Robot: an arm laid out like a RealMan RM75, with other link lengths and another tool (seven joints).
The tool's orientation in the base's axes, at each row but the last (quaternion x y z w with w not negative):
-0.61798 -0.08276 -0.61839 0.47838
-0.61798 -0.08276 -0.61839 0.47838
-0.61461 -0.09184 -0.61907 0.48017
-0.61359 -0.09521 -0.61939 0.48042
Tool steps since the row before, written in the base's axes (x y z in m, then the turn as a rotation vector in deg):
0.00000 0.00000 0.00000 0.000 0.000 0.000
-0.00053 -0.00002 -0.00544 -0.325 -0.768 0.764
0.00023 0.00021 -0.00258 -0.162 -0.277 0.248
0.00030 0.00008 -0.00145 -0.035 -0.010 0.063
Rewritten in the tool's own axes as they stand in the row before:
0.00000 0.00000 0.00000 0.000 0.000 0.000
-0.00470 0.00230 -0.00159 0.948 -0.193 -0.585
-0.00224 0.00128 -0.00028 0.309 -0.088 -0.248
-0.00121 0.00086 -0.00007 0.051 -0.049 -0.016

